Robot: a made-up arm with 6 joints. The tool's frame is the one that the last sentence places.
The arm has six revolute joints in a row. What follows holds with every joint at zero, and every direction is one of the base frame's. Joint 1 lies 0.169 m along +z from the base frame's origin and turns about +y. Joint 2 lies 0.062 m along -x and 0.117 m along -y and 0.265 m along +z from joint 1 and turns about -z. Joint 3 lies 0.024 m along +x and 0.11 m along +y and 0.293 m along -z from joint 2 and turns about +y. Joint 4 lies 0.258 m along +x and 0.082 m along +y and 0.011 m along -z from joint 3 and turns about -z. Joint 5 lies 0.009 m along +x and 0.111 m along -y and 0.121 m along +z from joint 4 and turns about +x. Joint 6 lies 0.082 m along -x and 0.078 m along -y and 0.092 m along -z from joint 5 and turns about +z. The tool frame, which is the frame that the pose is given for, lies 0.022 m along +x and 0.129 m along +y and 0.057 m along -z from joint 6; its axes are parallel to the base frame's.
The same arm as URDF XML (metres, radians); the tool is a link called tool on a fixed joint. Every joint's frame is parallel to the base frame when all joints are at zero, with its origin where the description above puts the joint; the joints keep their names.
<robot name="arm">
  <joint name="joint 1" type="continuous">
    <parent link="base_link"/>
    <child link="link1"/>
    <origin xyz="0 0 0.169" rpy="0 0 0"/>
    <axis xyz="0 1 0"/>
  </joint>
  <joint name="joint 2" type="continuous">
    <parent link="link1"/>
    <child link="link2"/>
    <origin xyz="-0.062 -0.117 0.265" rpy="0 0 0"/>
    <axis xyz="0 0 -1"/>
  </joint>
  <joint name="joint 3" type="continuous">
    <parent link="link2"/>
    <child link="link3"/>
    <origin xyz="0.024 0.11 -0.293" rpy="0 0 0"/>
    <axis xyz="0 1 0"/>
  </joint>
  <joint name="joint 4" type="continuous">
    <parent link="link3"/>
    <child link="link4"/>
    <origin xyz="0.258 0.082 -0.011" rpy="0 0 0"/>
    <axis xyz="0 0 -1"/>
  </joint>
  <joint name="joint 5" type="continuous">
    <parent link="link4"/>
    <child link="link5"/>
    <origin xyz="0.009 -0.111 0.121" rpy="0 0 0"/>
    <axis xyz="1 0 0"/>
  </joint>
  <joint name="joint 6" type="continuous">
    <parent link="link5"/>
    <child link="link6"/>
    <origin xyz="-0.082 -0.078 -0.092" rpy="0 0 0"/>
    <axis xyz="0 0 1"/>
  </joint>
  <joint name="tool_joint" type="fixed">
    <parent link="link6"/>
    <child link="tool"/>
    <origin xyz="0.022 0.129 -0.057" rpy="0 0 0"/>
  </joint>
  <link name="base_link"/>
  <link name="link1"/>
  <link name="link2"/>
  <link name="link3"/>
  <link name="link4"/>
  <link name="link5"/>
  <link name="link6"/>
  <link name="tool"/>
</robot>

